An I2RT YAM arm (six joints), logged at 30 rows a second.
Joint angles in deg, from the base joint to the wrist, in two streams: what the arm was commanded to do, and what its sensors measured. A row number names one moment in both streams.
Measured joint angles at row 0:
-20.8 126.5 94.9 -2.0 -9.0 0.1
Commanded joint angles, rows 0 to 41:
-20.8 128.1 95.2 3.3 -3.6 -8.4
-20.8 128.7 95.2 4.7 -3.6 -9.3
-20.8 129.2 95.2 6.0 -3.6 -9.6
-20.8 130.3 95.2 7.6 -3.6 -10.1
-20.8 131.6 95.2 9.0 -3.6 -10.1
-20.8 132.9 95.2 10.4 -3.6 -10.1
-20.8 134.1 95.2 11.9 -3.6 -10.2
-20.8 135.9 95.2 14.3 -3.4 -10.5
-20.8 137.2 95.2 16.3 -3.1 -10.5
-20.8 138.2 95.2 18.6 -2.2 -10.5
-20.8 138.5 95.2 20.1 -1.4 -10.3
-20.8 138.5 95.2 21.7 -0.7 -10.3
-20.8 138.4 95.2 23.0 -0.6 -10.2
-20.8 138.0 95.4 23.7 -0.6 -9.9
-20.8 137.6 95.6 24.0 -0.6 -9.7
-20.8 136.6 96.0 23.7 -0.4 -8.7
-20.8 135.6 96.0 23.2 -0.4 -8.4
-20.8 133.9 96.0 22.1 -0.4 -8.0
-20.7 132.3 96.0 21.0 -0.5 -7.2
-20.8 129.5 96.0 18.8 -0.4 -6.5
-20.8 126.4 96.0 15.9 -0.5 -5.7
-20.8 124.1 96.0 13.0 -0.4 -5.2
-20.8 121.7 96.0 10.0 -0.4 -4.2
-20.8 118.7 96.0 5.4 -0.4 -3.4
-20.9 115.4 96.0 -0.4 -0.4 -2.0
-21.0 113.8 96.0 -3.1 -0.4 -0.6
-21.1 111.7 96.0 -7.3 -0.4 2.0
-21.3 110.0 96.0 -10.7 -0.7 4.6
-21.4 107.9 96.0 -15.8 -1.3 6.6
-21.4 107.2 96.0 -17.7 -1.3 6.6
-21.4 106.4 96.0 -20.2 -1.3 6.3
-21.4 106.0 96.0 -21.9 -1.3 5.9
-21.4 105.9 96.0 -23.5 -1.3 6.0
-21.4 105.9 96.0 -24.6 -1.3 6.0
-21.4 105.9 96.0 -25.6 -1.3 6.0
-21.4 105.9 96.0 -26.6 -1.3 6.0
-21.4 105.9 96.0 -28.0 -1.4 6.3
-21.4 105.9 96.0 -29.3 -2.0 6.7
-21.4 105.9 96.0 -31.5 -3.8 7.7
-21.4 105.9 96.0 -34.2 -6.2 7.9
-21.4 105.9 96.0 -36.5 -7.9 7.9
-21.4 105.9 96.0 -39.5 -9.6 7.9
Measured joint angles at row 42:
-21.2 105.9 96.0 -34.9 -3.4 6.2
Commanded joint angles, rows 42 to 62:
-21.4 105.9 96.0 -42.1 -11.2 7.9
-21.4 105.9 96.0 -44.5 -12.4 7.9
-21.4 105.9 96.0 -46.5 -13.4 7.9
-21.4 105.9 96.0 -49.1 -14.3 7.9
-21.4 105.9 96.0 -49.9 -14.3 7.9
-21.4 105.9 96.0 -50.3 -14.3 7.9
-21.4 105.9 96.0 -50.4 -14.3 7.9
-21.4 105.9 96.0 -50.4 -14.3 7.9
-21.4 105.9 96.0 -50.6 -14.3 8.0
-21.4 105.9 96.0 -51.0 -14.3 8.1
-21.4 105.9 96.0 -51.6 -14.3 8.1
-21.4 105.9 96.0 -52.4 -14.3 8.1
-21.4 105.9 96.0 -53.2 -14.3 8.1
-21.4 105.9 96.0 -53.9 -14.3 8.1
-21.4 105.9 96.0 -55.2 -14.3 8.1
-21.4 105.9 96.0 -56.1 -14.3 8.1
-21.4 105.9 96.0 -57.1 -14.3 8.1
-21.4 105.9 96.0 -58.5 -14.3 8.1
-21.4 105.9 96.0 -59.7 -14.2 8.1
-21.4 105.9 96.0 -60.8 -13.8 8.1
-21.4 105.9 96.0 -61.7 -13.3 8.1
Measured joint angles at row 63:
-21.2 105.9 96.0 -59.9 -13.3 7.6
